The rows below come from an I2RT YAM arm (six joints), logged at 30 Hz.
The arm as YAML. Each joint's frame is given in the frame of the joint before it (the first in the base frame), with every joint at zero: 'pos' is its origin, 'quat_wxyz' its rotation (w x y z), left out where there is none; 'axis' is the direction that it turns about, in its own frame. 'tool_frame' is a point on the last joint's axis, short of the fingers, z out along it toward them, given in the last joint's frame.
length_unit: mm
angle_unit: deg
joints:
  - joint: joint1
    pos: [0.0, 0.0, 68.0]
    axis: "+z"
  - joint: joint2
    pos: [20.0, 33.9, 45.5]
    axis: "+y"
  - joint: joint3
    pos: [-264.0, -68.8, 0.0]
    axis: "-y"
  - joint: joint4
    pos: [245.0, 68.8, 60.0]
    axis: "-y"
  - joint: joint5
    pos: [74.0, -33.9, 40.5]
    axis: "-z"
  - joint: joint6
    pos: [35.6, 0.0, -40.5]
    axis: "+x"
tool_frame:
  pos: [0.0, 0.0, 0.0]
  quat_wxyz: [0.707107, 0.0, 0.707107, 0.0]
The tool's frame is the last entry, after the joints.
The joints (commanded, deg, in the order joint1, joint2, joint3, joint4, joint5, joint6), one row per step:
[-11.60 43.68 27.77 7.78 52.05 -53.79]
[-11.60 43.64 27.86 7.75 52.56 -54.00]
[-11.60 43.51 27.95 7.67 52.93 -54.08]
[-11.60 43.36 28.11 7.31 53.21 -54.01]
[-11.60 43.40 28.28 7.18 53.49 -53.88]
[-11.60 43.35 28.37 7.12 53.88 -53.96]
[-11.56 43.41 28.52 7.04 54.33 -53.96]
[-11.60 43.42 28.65 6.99 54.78 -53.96]
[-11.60 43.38 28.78 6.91 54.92 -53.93]
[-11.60 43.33 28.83 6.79 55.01 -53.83]
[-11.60 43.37 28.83 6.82 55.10 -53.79]
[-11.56 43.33 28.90 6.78 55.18 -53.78]
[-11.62 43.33 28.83 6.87 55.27 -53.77]
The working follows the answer.
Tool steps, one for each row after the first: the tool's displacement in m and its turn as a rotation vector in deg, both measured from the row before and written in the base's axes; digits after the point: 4 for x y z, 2 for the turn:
[-0.0004 -0.0001 0.0006 -0.18 0.10 -0.49]
[-0.0005 0.0000 0.0008 -0.11 -0.05 -0.36]
[-0.0006 0.0000 0.0008 0.00 -0.01 -0.28]
[0.0000 -0.0001 0.0007 0.02 -0.11 -0.29]
[-0.0003 -0.0001 0.0006 -0.10 0.00 -0.38]
[0.0000 0.0000 0.0006 -0.06 0.00 -0.41]
[-0.0002 -0.0002 0.0007 -0.07 -0.06 -0.49]
[-0.0002 0.0000 0.0008 -0.02 -0.11 -0.14]
[-0.0002 0.0000 0.0002 0.03 -0.07 -0.10]
[0.0001 0.0000 -0.0001 0.01 -0.02 -0.09]
[-0.0001 0.0001 0.0005 -0.02 -0.08 -0.04]
[-0.0001 -0.0002 -0.0003 -0.01 -0.03 -0.15]

Tool pose at each row, in the base's axes (x y z in m, rotation vector in deg; rounded; the steps above come from the unrounded poses):
[0.1668 -0.0629 0.2728 3.60 111.16 -90.06]
[0.1665 -0.0630 0.2734 3.92 111.21 -90.58]
[0.1659 -0.0631 0.2742 4.27 111.17 -90.90]
[0.1653 -0.0630 0.2750 4.56 111.24 -91.08]
[0.1653 -0.0631 0.2758 4.93 111.24 -91.22]
[0.1650 -0.0632 0.2764 5.26 111.25 -91.56]
[0.1649 -0.0633 0.2770 5.63 111.30 -91.88]
[0.1647 -0.0635 0.2777 6.13 111.32 -92.25]
[0.1645 -0.0635 0.2785 6.34 111.25 -92.32]
[0.1643 -0.0635 0.2787 6.51 111.24 -92.33]
[0.1644 -0.0636 0.2787 6.62 111.25 -92.38]
[0.1643 -0.0634 0.2792 6.71 111.19 -92.40]
[0.1642 -0.0636 0.2789 6.87 111.19 -92.50]

